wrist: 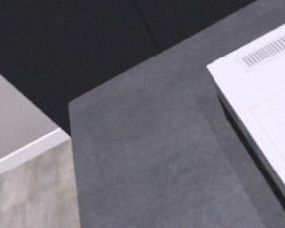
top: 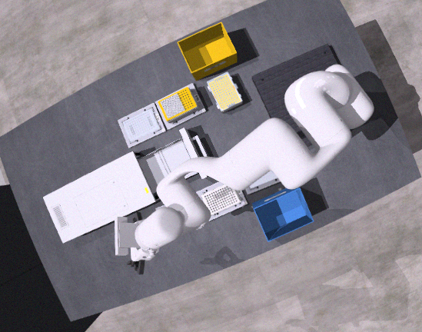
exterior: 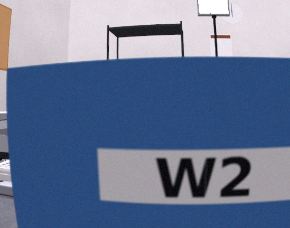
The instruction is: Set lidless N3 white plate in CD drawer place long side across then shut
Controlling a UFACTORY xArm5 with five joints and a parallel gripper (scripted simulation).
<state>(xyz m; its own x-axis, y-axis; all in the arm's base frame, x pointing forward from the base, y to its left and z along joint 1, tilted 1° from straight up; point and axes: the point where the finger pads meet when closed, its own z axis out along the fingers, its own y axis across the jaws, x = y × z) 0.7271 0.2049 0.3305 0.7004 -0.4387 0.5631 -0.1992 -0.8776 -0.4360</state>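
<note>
The white plate is 25 cm behind my hand and 34 cm below it. From my hand the other things lie so: drawer 13 cm behind, 19 cm to the right, 32 cm below; then black plate 8 cm behind, 34 cm below; then cooler CD 3 cm ahead, 18 cm to the right, 32 cm below.
</note>
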